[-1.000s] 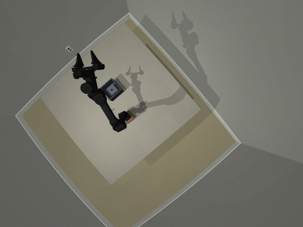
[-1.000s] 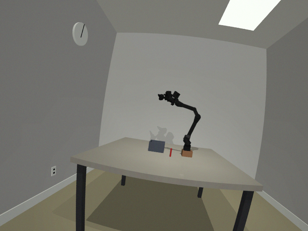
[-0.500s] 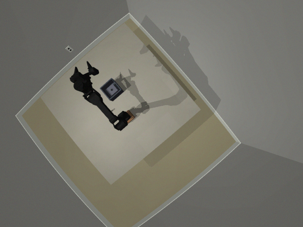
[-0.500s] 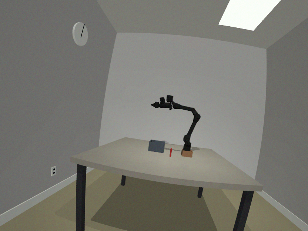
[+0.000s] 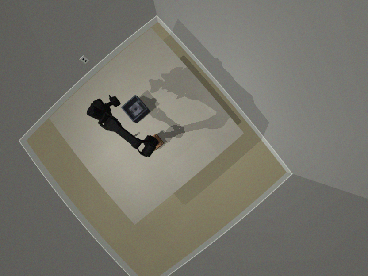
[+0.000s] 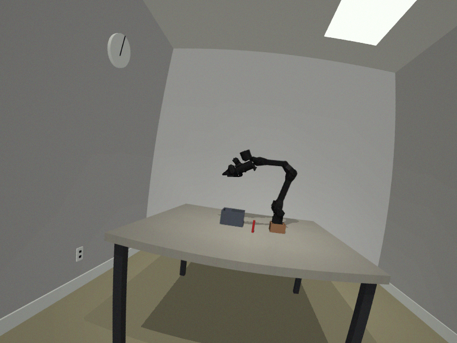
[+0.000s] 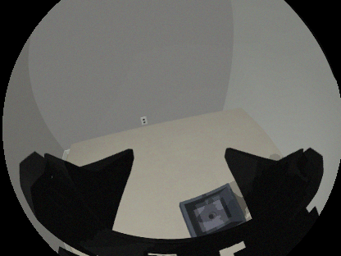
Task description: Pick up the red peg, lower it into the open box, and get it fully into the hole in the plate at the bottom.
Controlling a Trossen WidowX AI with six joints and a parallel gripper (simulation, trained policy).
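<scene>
Now: gripper tip 300 mm above the red peg, 220 mm past it and 130 mm to the right of it. Round my gripper tip: dark grey box (310 mm below, 100 mm behind, 70 mm to the right); plate (290 mm below, 100 mm behind, 70 mm to the right).
</scene>
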